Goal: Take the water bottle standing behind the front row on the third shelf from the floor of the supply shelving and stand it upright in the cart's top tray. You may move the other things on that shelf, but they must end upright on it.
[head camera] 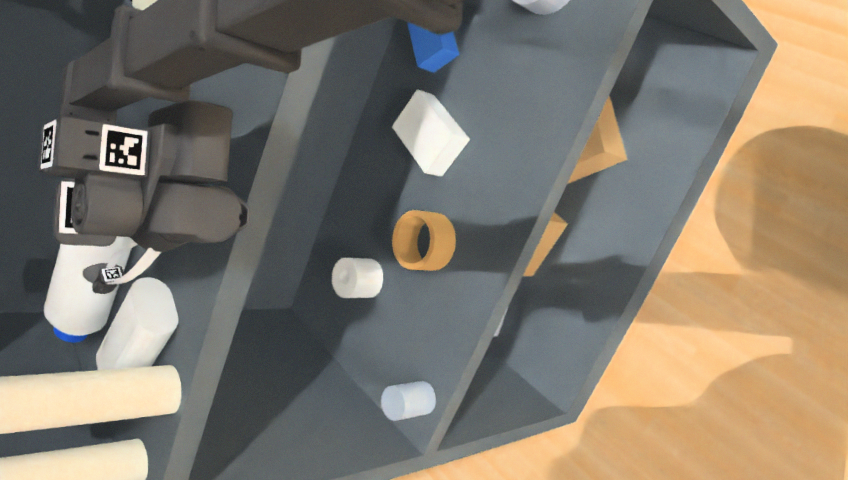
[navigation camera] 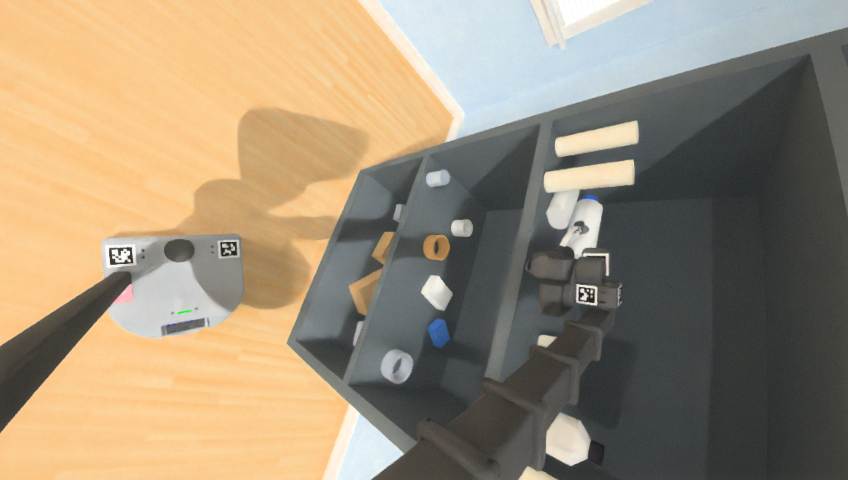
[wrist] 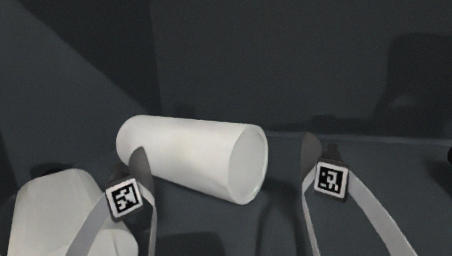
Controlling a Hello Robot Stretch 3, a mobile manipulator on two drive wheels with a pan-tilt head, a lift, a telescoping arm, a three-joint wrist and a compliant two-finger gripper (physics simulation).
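Seen in the pictures: robot's base, link origin: [navigation camera: 179,249].
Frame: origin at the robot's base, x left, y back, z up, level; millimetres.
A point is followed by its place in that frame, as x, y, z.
Note:
The water bottle [head camera: 83,291] @[-833, -69, 1045] [navigation camera: 587,224] @[-824, -54, 1050] [wrist: 195,152], white with a blue cap, lies on its side on the third shelf, its cap toward the side wall. In the wrist view its flat end faces right. My gripper [wrist: 225,157] @[-761, 21, 1054] is open and empty. In that view its left finger overlaps the bottle's side, and its right finger stands beyond the flat end. One fingertip shows over the bottle in the head view; the other is hidden there. The cart does not show in these views.
A white container [head camera: 139,327] @[-676, -93, 1034] [navigation camera: 561,209] @[-671, -92, 1030] [wrist: 52,210] lies or leans close beside the bottle. Two cream cylinders [head camera: 89,398] @[-662, -159, 1085] [navigation camera: 589,176] @[-662, -161, 1092] stand toward the side wall. A white bottle with a black cap [navigation camera: 568,438] @[-453, 307, 1118] stands at the arm's other side. Smaller objects are on the lower shelves.

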